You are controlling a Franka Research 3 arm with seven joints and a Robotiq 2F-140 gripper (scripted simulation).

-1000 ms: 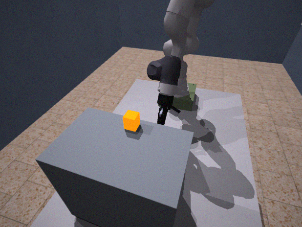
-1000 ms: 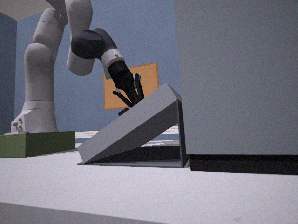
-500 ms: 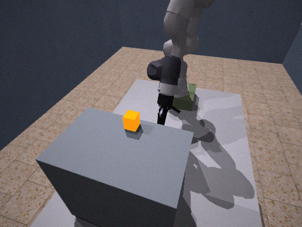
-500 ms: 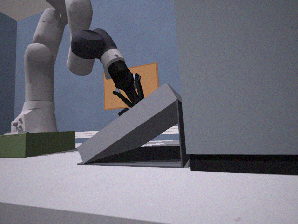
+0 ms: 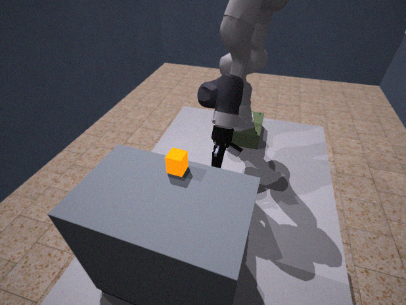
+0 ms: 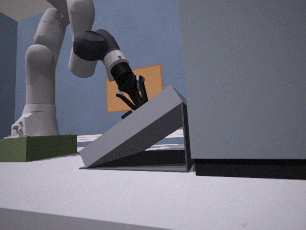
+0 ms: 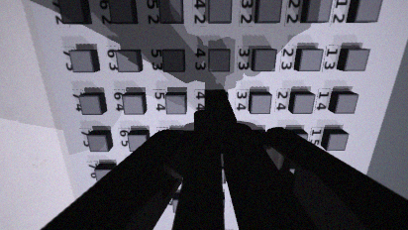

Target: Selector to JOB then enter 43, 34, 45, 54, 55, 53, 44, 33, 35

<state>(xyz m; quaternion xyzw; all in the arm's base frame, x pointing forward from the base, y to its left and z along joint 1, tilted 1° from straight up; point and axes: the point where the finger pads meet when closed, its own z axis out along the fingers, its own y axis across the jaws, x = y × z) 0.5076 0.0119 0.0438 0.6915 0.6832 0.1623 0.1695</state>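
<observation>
The key 44 is 3 cm below my hand and 2 cm ahead of it. Round my hand: key 54 (5 cm below, 1 cm behind); then key 43 (4 cm to the left, 3 cm below, 2 cm ahead); then key 45 (3 cm to the right, 3 cm below, 2 cm ahead).
</observation>
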